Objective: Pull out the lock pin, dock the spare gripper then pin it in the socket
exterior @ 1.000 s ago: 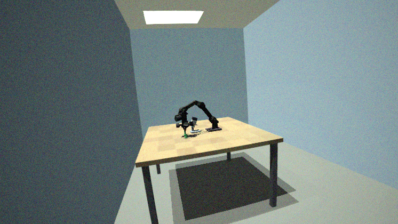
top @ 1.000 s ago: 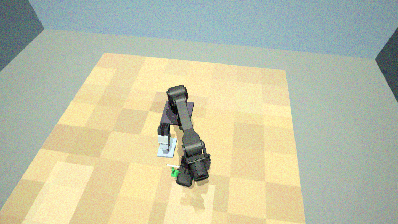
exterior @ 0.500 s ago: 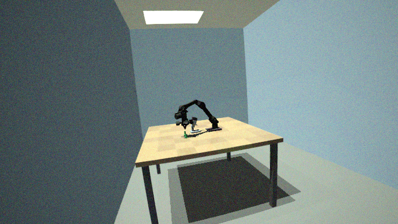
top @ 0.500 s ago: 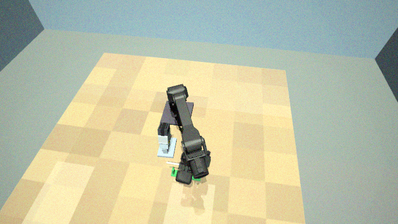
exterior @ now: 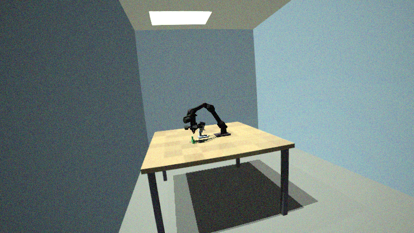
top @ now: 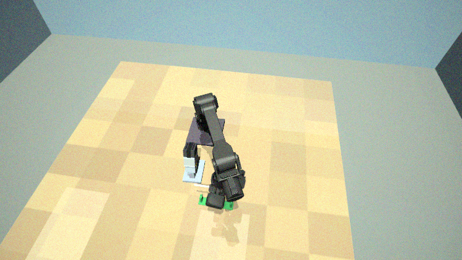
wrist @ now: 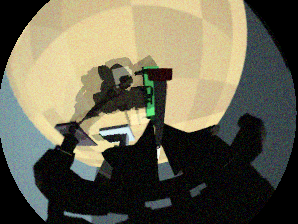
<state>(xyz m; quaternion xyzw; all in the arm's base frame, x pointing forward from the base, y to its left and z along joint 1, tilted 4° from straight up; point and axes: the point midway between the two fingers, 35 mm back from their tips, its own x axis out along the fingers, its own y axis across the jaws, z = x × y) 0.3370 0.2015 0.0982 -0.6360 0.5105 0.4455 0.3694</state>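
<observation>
Right now the grey mount is 13 cm to the right of my gripper tip, 8 cm behind it and 3 cm below it. Round my gripper tip: green holder 6 cm below, 1 cm to the left, 1 cm ahead; then spare gripper 13 cm to the right, 9 cm behind, 4 cm above.
</observation>
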